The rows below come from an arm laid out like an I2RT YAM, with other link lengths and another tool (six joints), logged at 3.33 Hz.
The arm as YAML. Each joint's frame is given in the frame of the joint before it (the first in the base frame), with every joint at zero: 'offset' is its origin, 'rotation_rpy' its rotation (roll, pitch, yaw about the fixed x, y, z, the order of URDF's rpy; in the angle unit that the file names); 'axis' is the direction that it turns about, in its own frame. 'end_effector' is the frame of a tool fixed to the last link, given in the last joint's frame.
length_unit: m
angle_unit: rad
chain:
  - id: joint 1
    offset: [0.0, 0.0, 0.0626]
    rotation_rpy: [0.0, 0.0, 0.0]
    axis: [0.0, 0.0, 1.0]
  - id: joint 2
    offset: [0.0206, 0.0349, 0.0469]
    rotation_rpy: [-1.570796, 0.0, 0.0]
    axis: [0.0, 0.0, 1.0]
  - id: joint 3
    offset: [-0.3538, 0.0, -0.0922]
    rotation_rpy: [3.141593, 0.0, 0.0]
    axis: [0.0, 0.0, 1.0]
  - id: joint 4
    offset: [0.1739, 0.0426, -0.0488]
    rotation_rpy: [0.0, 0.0, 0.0]
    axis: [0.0, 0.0, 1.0]
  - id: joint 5
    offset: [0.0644, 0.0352, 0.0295]
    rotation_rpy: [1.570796, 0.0, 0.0]
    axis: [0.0, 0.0, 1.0]
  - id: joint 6
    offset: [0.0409, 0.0, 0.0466]
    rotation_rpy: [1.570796, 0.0, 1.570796]
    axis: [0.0, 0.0, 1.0]
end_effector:
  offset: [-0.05, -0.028, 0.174]
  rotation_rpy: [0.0, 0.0, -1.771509]
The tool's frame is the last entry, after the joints.
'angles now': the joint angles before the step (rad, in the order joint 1, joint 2, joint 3, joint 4, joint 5, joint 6). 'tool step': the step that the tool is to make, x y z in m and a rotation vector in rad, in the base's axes. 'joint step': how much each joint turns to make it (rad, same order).
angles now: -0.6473 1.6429 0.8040 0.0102 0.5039 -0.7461
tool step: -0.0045 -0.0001 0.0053 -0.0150 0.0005 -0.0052
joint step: -0.0002 -0.0199 -0.0025 -0.0062 0.0124 -0.0053
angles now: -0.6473 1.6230 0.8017 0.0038 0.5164 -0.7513
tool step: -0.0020 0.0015 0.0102 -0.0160 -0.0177 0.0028
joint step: -0.0003 -0.0322 0.0037 -0.0100 -0.0006 -0.0042
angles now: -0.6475 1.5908 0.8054 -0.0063 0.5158 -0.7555
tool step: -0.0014 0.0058 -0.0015 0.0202 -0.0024 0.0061
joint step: 0.0003 -0.0094 -0.0002 -0.0239 -0.0167 0.0092
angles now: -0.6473 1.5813 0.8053 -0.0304 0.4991 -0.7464
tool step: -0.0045 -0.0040 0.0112 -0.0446 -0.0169 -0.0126
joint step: -0.0001 -0.0304 -0.0153 0.0303 0.0268 -0.0105
